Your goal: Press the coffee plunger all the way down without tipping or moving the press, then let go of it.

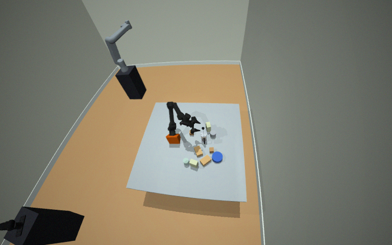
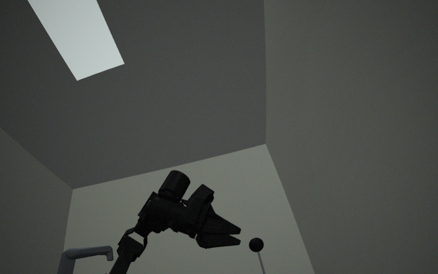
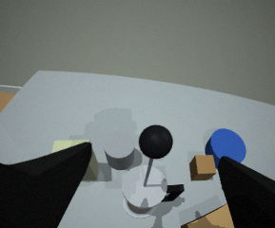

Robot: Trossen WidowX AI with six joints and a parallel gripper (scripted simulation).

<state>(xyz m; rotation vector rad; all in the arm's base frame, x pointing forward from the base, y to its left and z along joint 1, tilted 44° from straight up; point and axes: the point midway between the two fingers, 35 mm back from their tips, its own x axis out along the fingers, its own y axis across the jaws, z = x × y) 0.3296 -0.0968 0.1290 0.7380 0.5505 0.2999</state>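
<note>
The coffee plunger is 3 cm ahead of my gripper tip and 10 cm below it. Round my gripper tip: grey cylinder 13 cm ahead, 7 cm to the left, 25 cm below; blue disc 20 cm ahead, 22 cm to the right, 27 cm below; coffee press 3 cm ahead, 1 cm to the right, 16 cm below.
</note>
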